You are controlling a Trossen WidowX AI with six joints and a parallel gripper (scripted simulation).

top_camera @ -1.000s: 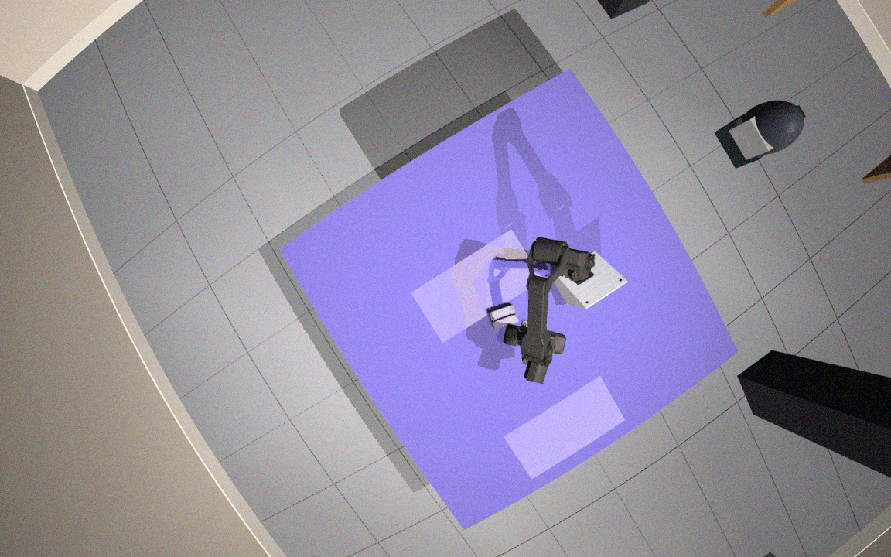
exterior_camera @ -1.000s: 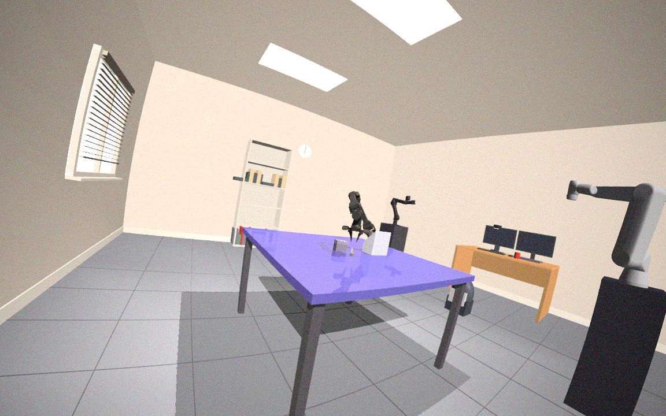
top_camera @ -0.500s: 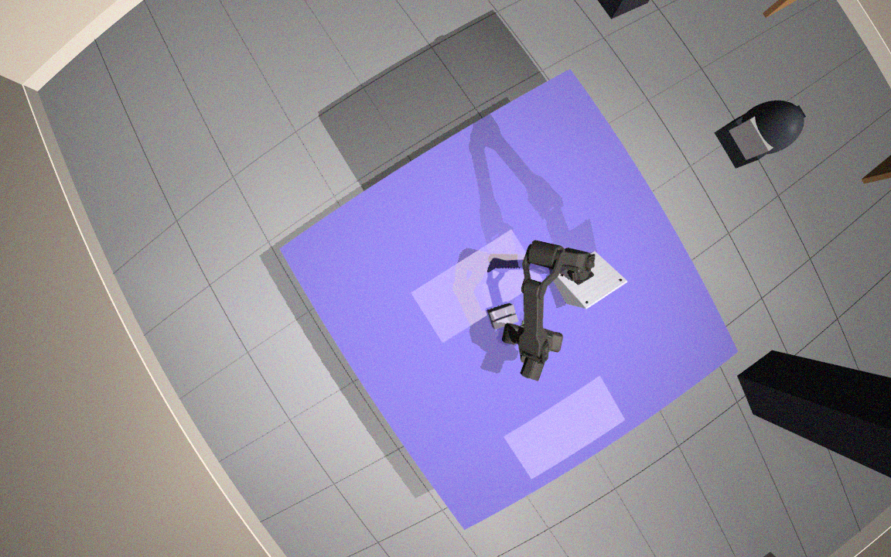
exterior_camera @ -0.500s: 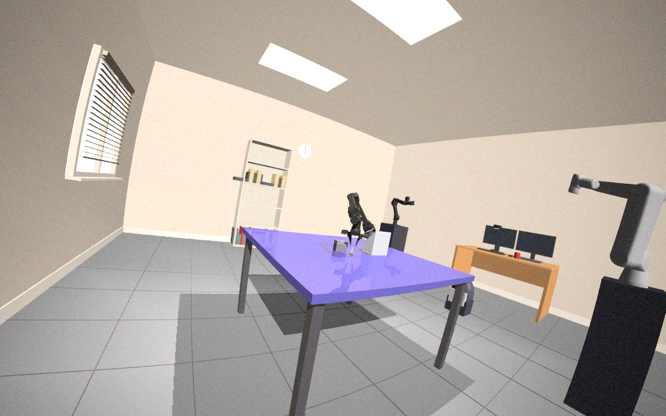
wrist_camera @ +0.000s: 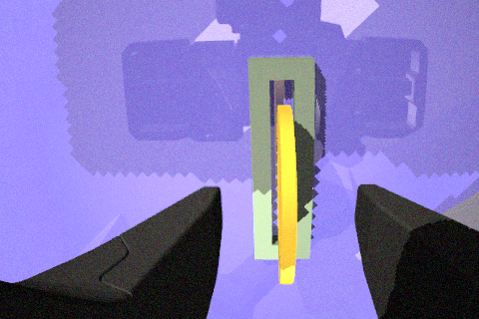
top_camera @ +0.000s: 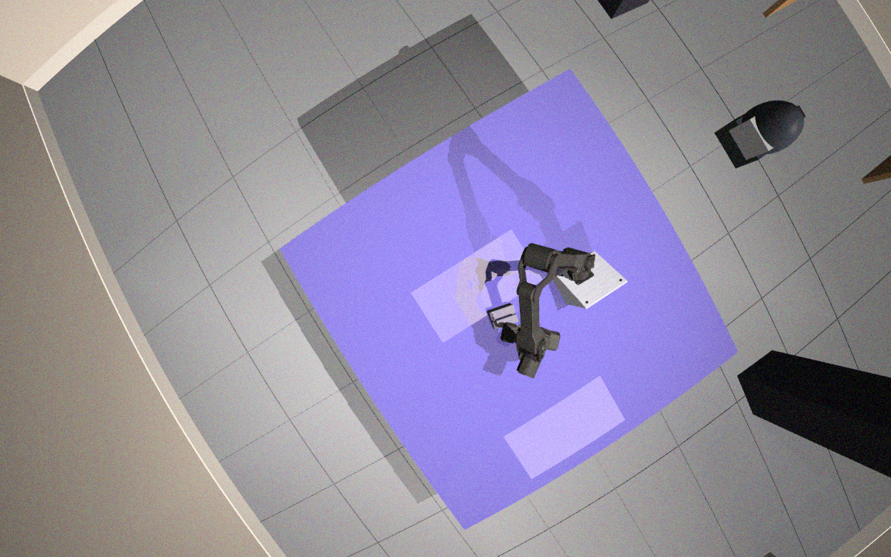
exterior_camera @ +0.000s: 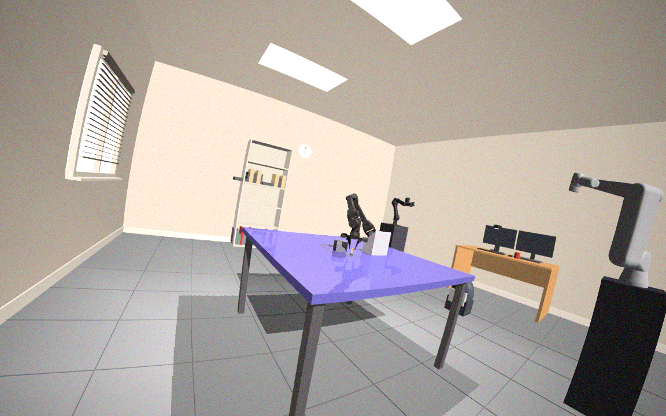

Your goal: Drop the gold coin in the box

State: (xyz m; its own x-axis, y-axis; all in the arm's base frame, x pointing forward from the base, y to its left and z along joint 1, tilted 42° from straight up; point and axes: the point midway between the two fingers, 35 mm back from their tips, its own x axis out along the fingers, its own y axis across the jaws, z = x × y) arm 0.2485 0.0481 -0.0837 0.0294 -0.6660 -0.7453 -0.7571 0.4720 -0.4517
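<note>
My gripper tip is now 1 cm above the gold coin.
</note>
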